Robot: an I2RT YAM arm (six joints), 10 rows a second.
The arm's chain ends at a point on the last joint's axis. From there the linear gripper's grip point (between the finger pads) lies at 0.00 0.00 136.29 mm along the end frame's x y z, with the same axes.
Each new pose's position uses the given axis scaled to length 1; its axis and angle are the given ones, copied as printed.
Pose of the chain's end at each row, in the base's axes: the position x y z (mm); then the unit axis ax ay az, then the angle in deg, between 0 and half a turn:
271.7 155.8 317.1 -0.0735 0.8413 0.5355 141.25
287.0 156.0 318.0 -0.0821 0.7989 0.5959 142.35
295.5 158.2 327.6 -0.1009 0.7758 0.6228 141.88
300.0 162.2 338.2 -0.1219 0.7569 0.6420 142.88
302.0 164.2 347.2 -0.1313 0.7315 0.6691 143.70
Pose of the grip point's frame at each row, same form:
333.9 271.4 280.4 -0.0735 0.8413 0.5355 141.25
341.6 279.1 296.8 -0.0821 0.7989 0.5959 142.35
345.5 284.4 314.8 -0.1009 0.7758 0.6228 141.88
343.1 291.3 330.5 -0.1219 0.7569 0.6420 142.88
339.4 295.3 347.5 -0.1313 0.7315 0.6691 143.70

